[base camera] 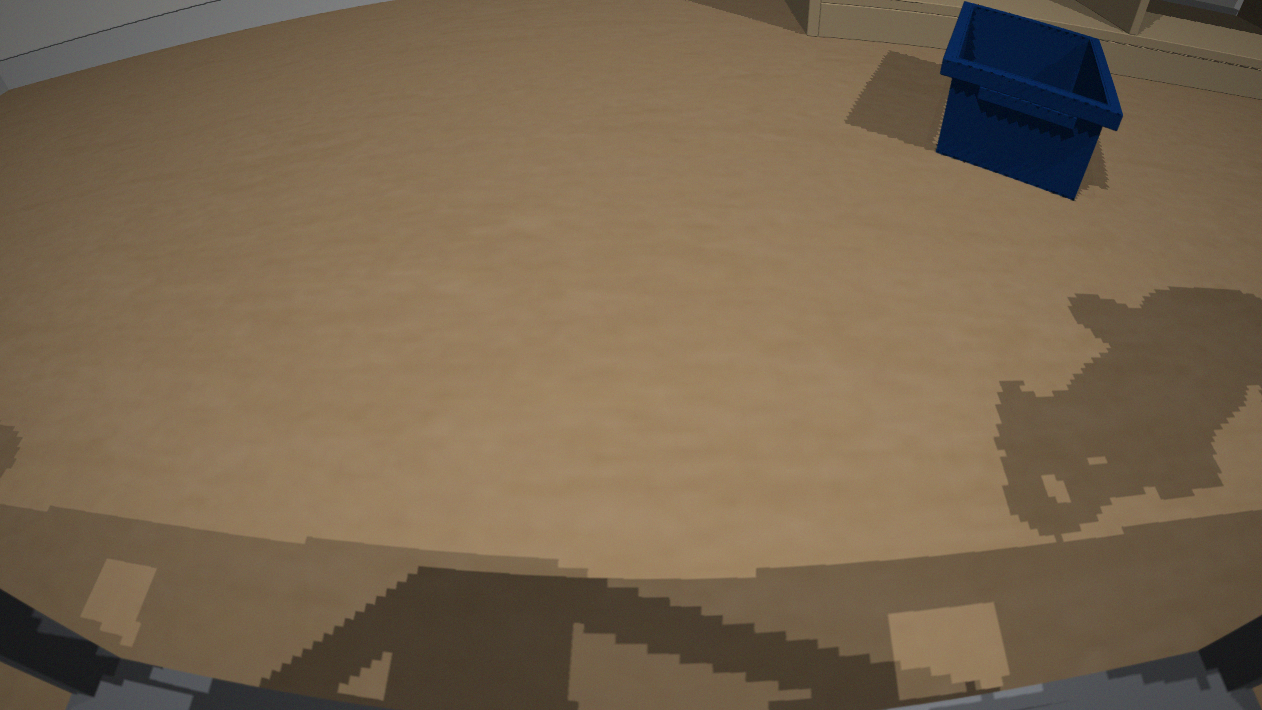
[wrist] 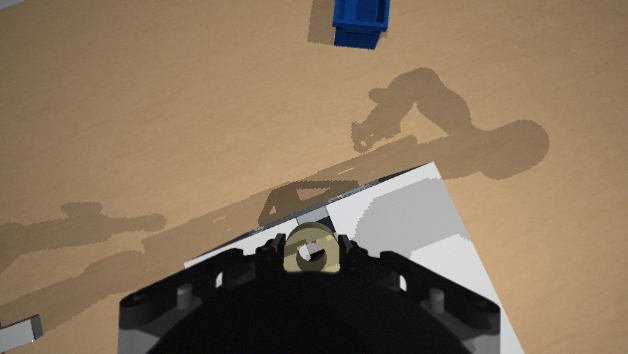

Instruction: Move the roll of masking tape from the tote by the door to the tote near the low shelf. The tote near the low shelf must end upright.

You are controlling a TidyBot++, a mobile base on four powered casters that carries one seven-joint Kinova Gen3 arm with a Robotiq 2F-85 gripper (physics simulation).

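Frame: origin at the arm's base, x down, y ahead, z right, level; millimetres.
Where they show: gripper, between the fingertips: (wrist: 311, 245).
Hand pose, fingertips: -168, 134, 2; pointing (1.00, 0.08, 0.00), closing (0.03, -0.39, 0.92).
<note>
After its pixels a point has its place, as x, y, z.
My gripper (wrist: 311, 245) @[-168, 134, 2] is shut on the roll of masking tape (wrist: 295, 261) @[-178, 129, -14], a yellowish ring held between the two fingertips with its hole facing the wrist camera. The roll is held above the white top of the base. A blue tote (base camera: 1014, 141) @[351, 700, 404] (wrist: 356, 37) @[345, 700, 405] stands upright on the floor near the low shelf (base camera: 873, 22) @[362, 1120, 364], at the upper right of the base view and the top of the wrist view, well apart from the gripper. Part of its inside shows; its bottom is partly hidden by its walls. The tote by the door does not show in either view.
The white top of the base (wrist: 480, 280) @[14, -73, 234] lies below the gripper. A white wall (base camera: 105, 39) @[332, 1548, -1411] is at the upper left of the base view. A pale flat-ended piece (wrist: 17, 336) shows at the lower left of the wrist view. Shadows of the arm fall on the floor.
</note>
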